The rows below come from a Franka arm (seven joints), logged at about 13 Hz.
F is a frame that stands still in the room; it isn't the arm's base.
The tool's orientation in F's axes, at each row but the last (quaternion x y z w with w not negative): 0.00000 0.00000 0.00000 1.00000; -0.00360 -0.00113 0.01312 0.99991; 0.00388 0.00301 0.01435 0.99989; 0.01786 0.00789 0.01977 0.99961; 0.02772 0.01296 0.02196 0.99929; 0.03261 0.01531 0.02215 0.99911; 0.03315 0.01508 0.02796 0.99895; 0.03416 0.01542 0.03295 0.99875; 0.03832 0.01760 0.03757 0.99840; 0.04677 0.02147 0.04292 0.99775; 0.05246 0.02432 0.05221 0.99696; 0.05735 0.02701 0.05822 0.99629; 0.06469 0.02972 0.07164 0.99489
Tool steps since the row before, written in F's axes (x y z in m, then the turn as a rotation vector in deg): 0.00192 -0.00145 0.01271 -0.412 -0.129 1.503; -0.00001 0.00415 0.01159 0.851 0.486 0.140; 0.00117 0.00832 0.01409 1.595 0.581 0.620; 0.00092 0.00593 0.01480 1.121 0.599 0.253; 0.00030 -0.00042 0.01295 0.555 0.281 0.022; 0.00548 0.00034 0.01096 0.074 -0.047 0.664; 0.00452 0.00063 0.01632 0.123 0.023 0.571; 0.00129 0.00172 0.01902 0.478 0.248 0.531; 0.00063 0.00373 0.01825 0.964 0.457 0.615; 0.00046 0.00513 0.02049 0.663 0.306 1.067; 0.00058 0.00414 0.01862 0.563 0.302 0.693; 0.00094 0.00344 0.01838 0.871 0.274 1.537; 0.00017 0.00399 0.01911 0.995 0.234 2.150
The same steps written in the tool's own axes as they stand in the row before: 0.00192 -0.00145 0.01271 -0.412 -0.129 1.503; 0.00012 0.00406 0.01162 0.864 0.462 0.141; 0.00133 0.00839 0.01403 1.607 0.540 0.625; 0.00093 0.00642 0.01459 1.140 0.563 0.250; -0.00004 0.00029 0.01296 0.566 0.258 0.022; 0.00517 0.00082 0.01109 0.052 -0.006 0.668; 0.00409 0.00147 0.01638 0.108 0.054 0.572; 0.00086 0.00295 0.01889 0.478 0.253 0.529; 0.00032 0.00508 0.01793 0.976 0.431 0.615; 0.00011 0.00700 0.01993 0.645 0.350 1.064; 0.00022 0.00603 0.01810 0.562 0.316 0.688; 0.00048 0.00545 0.01791 0.824 0.352 1.547; -0.00020 0.00643 0.01843 0.910 0.378 2.167
